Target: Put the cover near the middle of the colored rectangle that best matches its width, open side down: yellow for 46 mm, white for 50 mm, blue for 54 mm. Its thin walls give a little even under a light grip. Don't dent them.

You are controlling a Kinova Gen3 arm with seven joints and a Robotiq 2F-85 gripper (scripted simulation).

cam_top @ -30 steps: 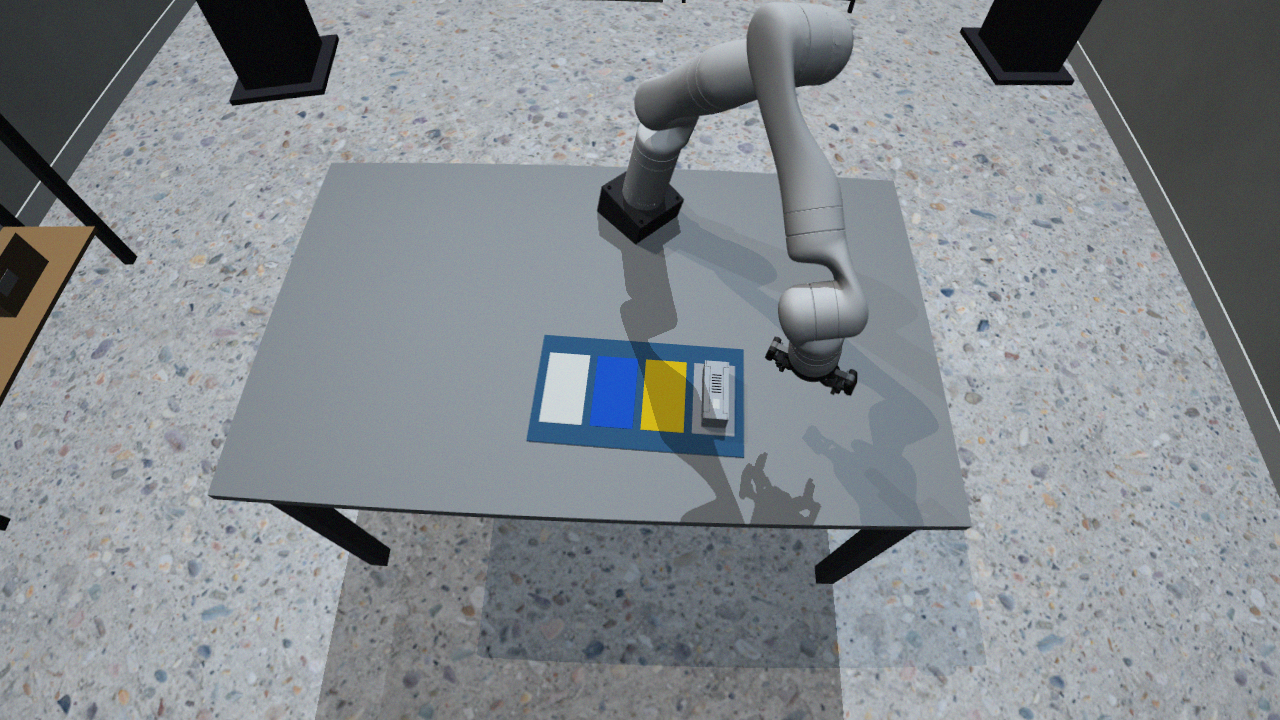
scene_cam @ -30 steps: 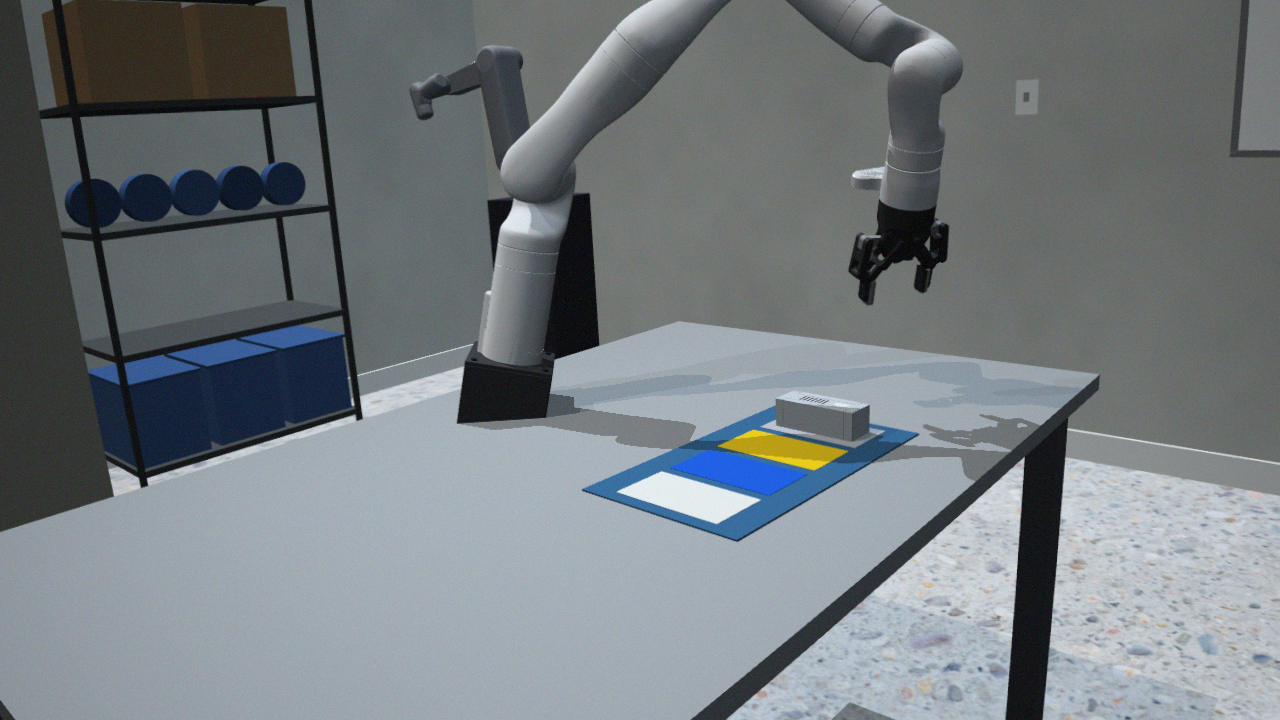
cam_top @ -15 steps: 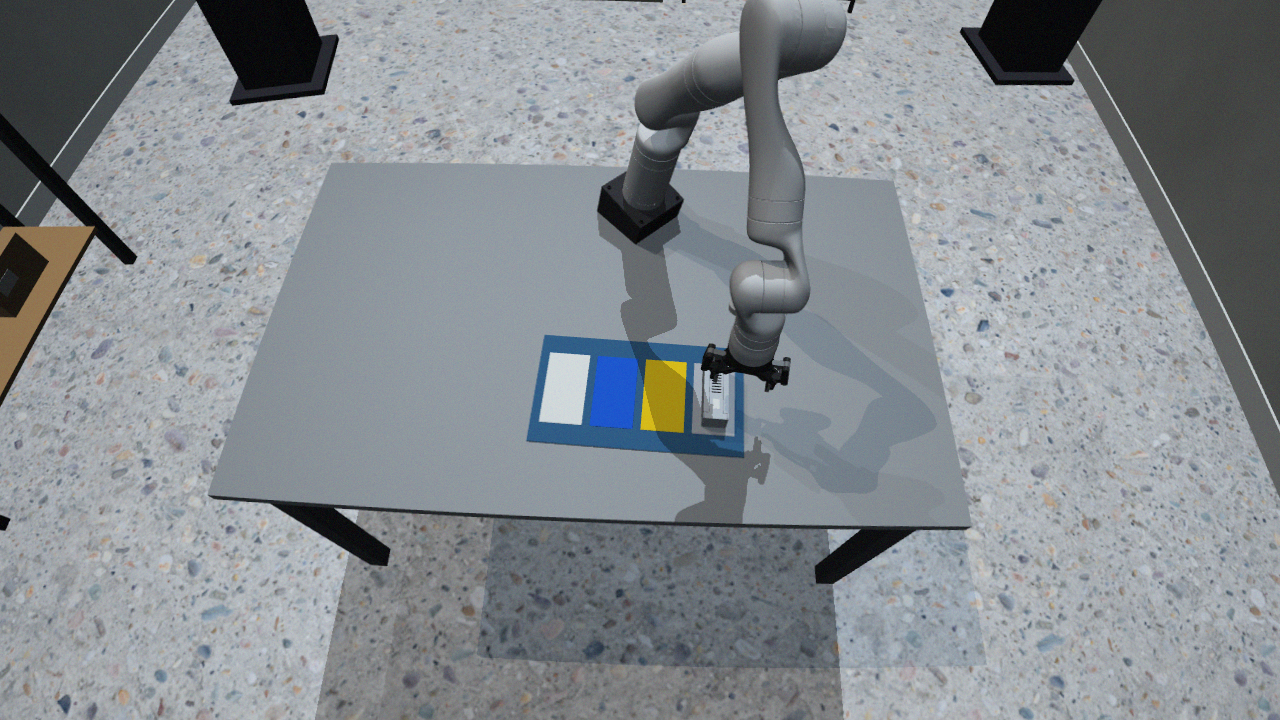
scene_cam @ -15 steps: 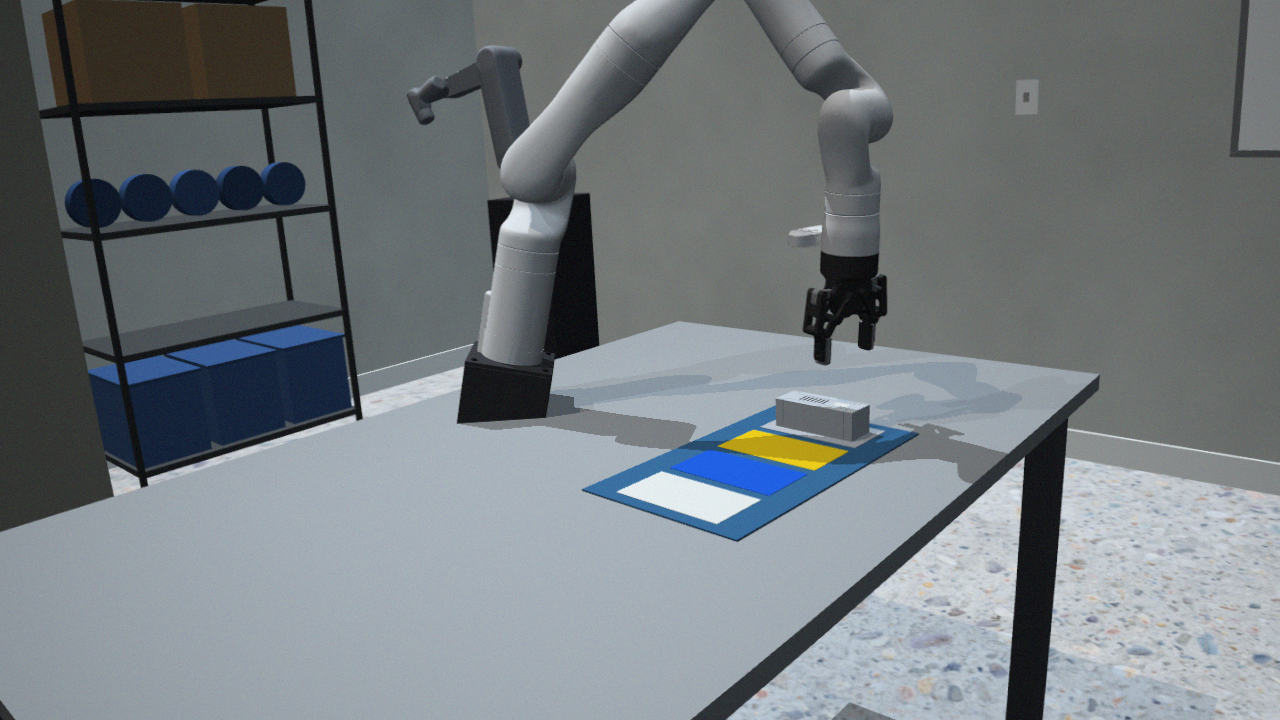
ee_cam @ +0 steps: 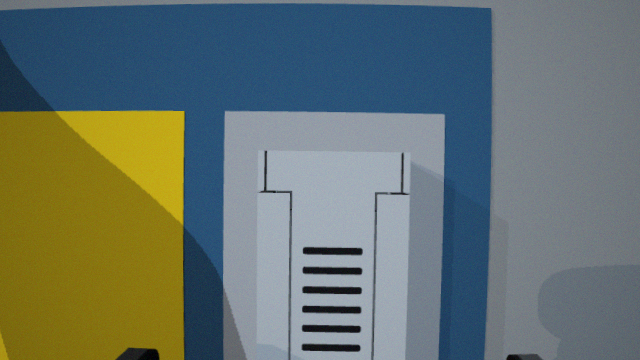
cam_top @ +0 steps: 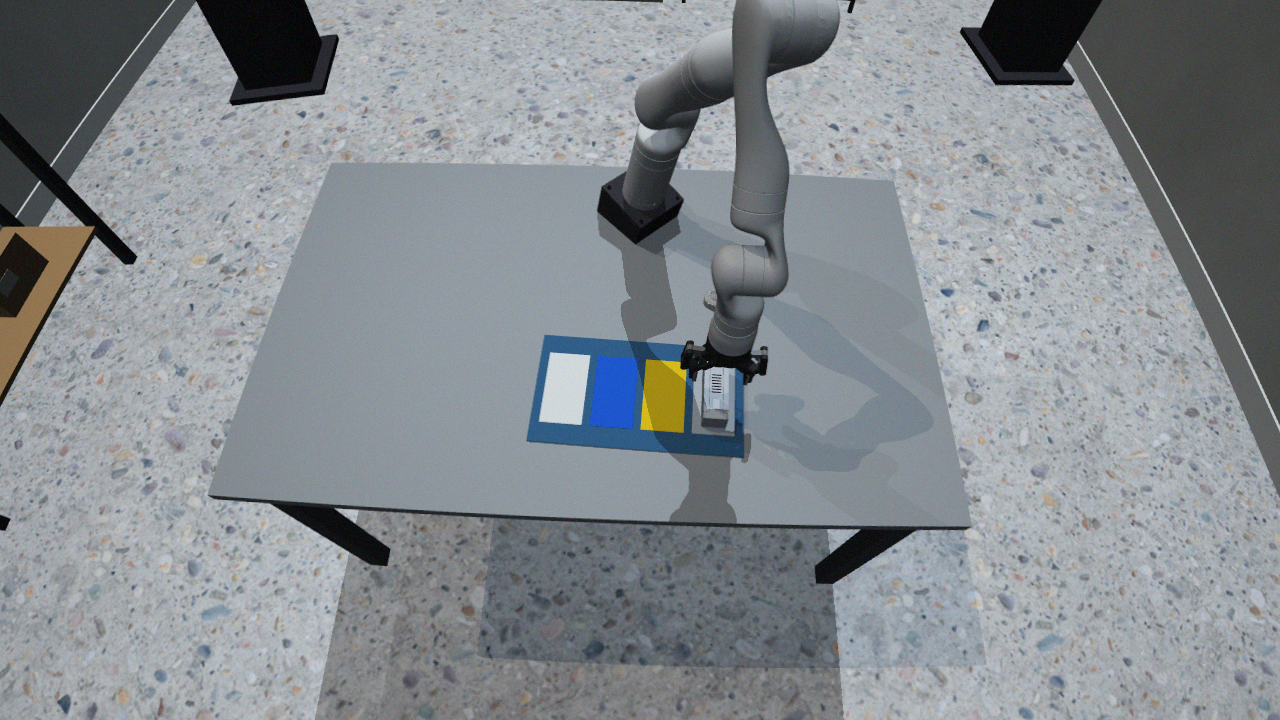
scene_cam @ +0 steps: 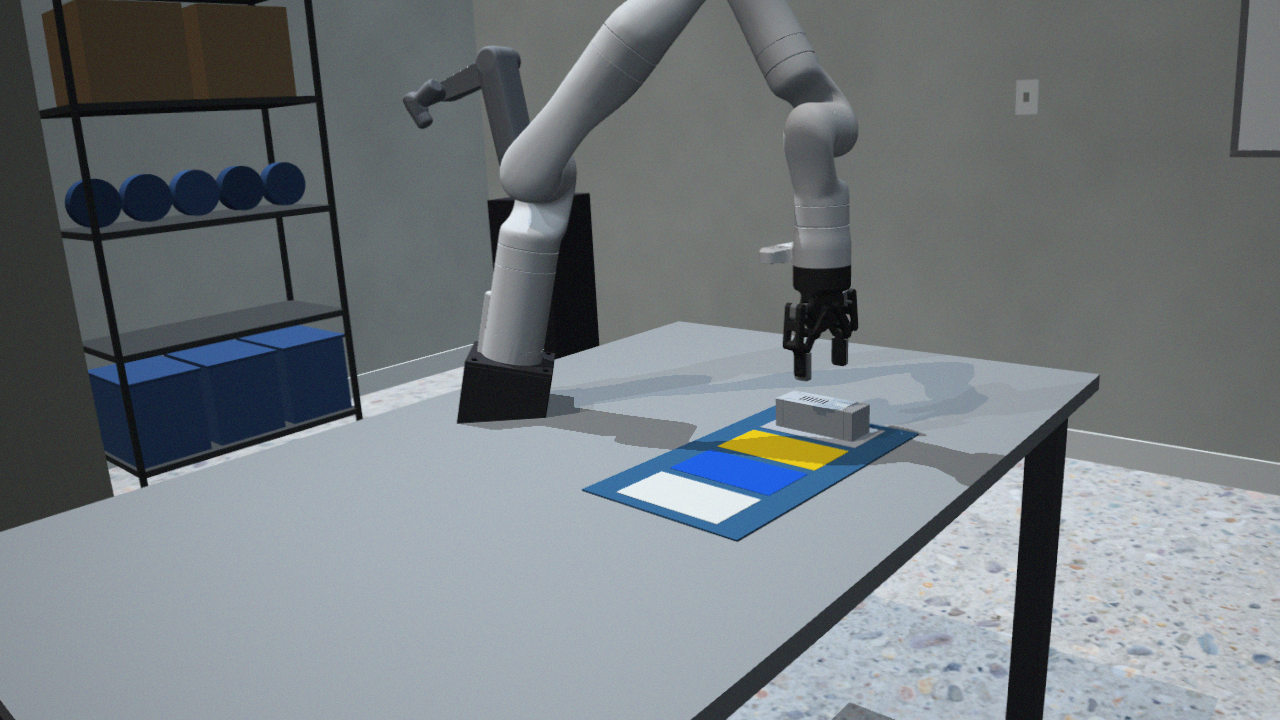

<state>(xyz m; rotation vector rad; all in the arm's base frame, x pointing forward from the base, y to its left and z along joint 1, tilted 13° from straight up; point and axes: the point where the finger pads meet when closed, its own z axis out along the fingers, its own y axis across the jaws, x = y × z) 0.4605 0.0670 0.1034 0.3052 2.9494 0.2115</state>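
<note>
My hand is 70 mm above the cover. Round my hand: pale grey rectangle 90 mm below; then dark blue mat 10 mm ahead, 150 mm to the right, 90 mm below; then yellow rectangle 20 mm behind, 90 mm to the right, 90 mm below.
</note>
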